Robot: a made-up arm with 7 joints.
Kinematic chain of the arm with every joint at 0, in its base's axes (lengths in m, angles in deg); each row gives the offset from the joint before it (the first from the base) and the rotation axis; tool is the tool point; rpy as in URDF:
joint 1: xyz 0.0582 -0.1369 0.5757 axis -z
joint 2: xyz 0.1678 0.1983 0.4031 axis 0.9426 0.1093 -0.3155
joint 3: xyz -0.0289 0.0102 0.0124 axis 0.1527 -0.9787 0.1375
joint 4: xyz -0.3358 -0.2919 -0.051 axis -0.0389 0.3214 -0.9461
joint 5: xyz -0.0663 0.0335 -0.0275 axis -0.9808 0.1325 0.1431
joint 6: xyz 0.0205 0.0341 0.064 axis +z
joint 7: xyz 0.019 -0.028 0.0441 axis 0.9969 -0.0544 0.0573
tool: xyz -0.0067 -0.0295 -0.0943 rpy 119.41 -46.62 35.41
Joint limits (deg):
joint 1: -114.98..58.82
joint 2: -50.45..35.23
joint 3: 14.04..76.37
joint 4: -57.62..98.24
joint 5: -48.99..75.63
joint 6: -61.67..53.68
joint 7: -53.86..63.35
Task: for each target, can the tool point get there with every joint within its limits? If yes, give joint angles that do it. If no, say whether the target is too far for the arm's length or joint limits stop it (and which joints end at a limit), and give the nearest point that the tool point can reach.
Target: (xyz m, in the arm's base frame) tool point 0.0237 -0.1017 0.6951
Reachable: yes | joints 16.32 8.82 40.26 76.66 28.59 -36.27 20.59
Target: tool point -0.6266 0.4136 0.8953
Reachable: no: joint limits stop it (at a limit: joint 2, joint 3, joint 5, joint 6, joint 7) | nearest point -0.2556 0.1153 0.7896 | short by 0.488 m
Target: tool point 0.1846 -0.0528 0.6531
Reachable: yes | joints -66.75 -12.79 70.37 45.19 -7.53 -50.77 1.18
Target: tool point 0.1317 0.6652 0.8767
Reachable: no: joint limits stop it (at a limit: joint 1, joint 3, joint 4, joint 5) | nearest point 0.1894 0.3561 0.9659 | short by 0.327 m
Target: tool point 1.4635 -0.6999 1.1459
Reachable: no: too far | nearest point 0.5386 -0.3294 0.9884 | short by 1.009 m
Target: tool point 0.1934 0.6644 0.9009
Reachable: no: joint limits stop it (at a limit: joint 1, joint 2, joint 3, joint 5, joint 6) | nearest point 0.2034 0.3601 0.9753 | short by 0.313 m
